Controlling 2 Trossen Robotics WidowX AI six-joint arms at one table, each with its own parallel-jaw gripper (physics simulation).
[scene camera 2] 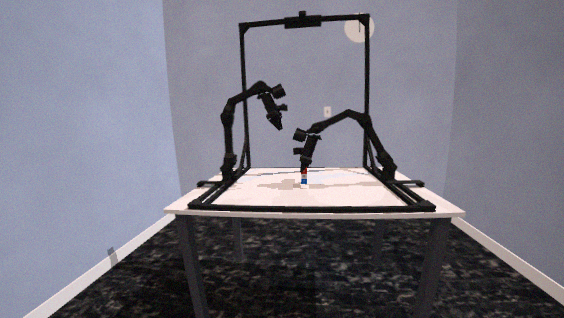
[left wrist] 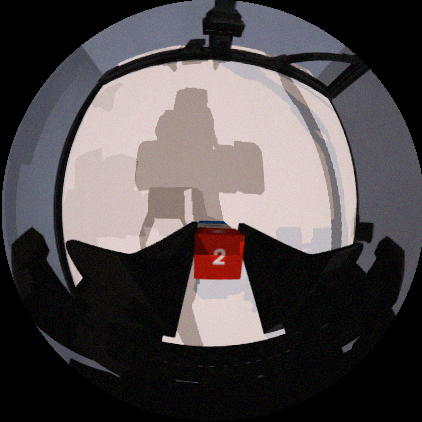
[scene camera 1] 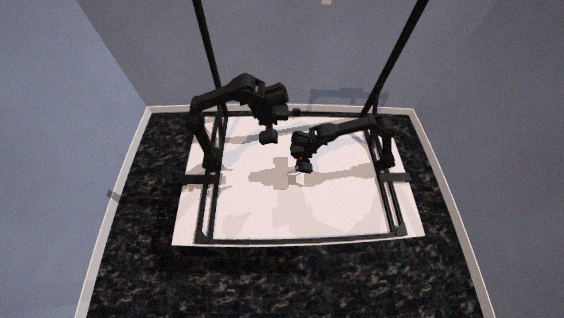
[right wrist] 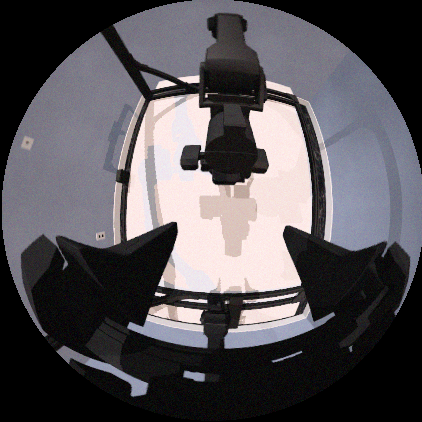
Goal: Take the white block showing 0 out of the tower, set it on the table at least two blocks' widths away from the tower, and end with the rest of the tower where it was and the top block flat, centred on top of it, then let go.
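Frame: origin at the left arm's base, x ahead, y left, z up, level; metres.
Seen in the pictures: left gripper, fingertip midpoint: (scene camera 2: pixel 300 171) (left wrist: pixel 217 227) (scene camera 1: pixel 296 162); right gripper, fingertip midpoint: (scene camera 2: pixel 281 129) (scene camera 1: pixel 276 133) (right wrist: pixel 232 229); left arm's base at its link origin: (scene camera 2: pixel 388 178) (scene camera 1: pixel 381 165); right arm's base at its link origin: (scene camera 2: pixel 228 179) (left wrist: pixel 219 50) (scene camera 1: pixel 213 166) (right wrist: pixel 215 303).
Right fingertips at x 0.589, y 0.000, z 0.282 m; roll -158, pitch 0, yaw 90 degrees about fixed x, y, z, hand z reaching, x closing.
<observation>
Pixels of each thing's top centre, then the offset from my right fingertips to it. "*": a spot on its surface instead. Level surfaces: height alone.
- white block at its top centre: (scene camera 2: pixel 303 173) 0.121 m back, 0.003 m left, 0.244 m down
- blue block at its top centre: (left wrist: pixel 211 237) (scene camera 1: pixel 299 166) (scene camera 2: pixel 304 178) 0.121 m back, 0.003 m left, 0.273 m down
- white table at its surface level: 0.301 m down
- low black frame at a spot on its surface: (scene camera 2: pixel 310 208) * 0.148 m back, 0.378 m left, 0.283 m down
The tower stands mid-table. Its red block (scene camera 1: pixel 300 159) (scene camera 2: pixel 304 171) (left wrist: pixel 218 265), showing 2 in the left wrist view, is on top. The white block (scene camera 2: pixel 304 176) is below it, and the blue block (scene camera 1: pixel 297 169) (scene camera 2: pixel 304 181) (left wrist: pixel 212 222) is at the bottom. The white block's digit is too small to read. My left gripper (scene camera 1: pixel 302 163) (scene camera 2: pixel 304 168) (left wrist: pixel 217 227) is shut on the red block, a finger against each side. The red block appears to rest on the white one. My right gripper (scene camera 1: pixel 268 141) (scene camera 2: pixel 280 128) (right wrist: pixel 232 229) is open and empty, high above the table, left of the tower in the scene views.
The white table (scene camera 1: pixel 250 215) (scene camera 2: pixel 250 197) is edged by a low black frame (scene camera 1: pixel 300 241) (scene camera 2: pixel 310 208). A tall black gantry (scene camera 2: pixel 243 75) rises behind the arms. Shadows of the arms fall across the table around the tower.
</observation>
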